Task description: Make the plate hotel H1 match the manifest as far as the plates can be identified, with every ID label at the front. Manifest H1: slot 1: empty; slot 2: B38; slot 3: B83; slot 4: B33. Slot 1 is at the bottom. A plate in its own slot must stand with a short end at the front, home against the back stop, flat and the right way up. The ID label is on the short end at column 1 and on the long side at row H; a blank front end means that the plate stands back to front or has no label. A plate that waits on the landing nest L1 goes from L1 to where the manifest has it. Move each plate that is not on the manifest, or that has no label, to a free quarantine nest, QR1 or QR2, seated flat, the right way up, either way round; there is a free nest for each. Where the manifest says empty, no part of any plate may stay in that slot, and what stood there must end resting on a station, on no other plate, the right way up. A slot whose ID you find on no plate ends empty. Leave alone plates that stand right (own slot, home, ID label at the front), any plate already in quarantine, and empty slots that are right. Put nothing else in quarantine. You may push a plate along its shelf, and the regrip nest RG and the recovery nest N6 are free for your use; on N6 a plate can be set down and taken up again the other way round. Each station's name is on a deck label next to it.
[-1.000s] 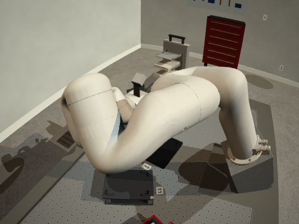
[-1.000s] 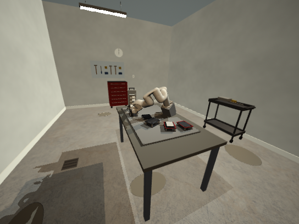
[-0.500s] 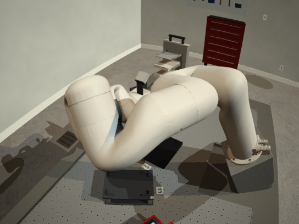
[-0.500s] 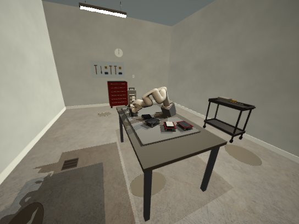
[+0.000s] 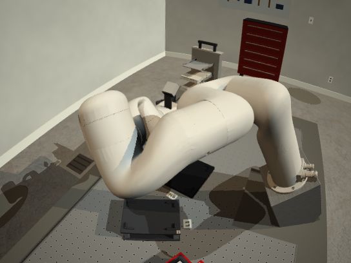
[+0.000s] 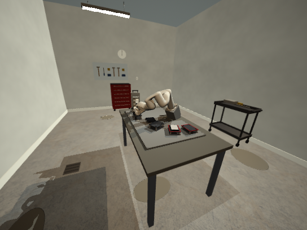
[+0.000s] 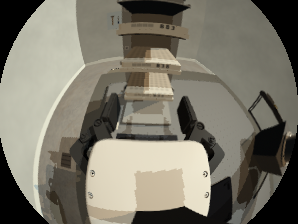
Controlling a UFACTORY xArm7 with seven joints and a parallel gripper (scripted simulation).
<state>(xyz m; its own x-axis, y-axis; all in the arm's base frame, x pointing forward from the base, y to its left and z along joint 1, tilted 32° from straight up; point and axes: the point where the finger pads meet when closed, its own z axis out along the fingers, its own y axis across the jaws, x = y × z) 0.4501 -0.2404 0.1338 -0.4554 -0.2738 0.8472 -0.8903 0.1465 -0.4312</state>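
Right now my hand is 80 mm to the right of the regrip nest RG and 80 mm above it. From my hand the other things lie so: plate hotel H1: 180 mm to the right, 30 mm above; then black nest N6: 180 mm behind, 220 mm to the left, 130 mm below; then deck label: 290 mm behind, 390 mm to the left, 140 mm below.
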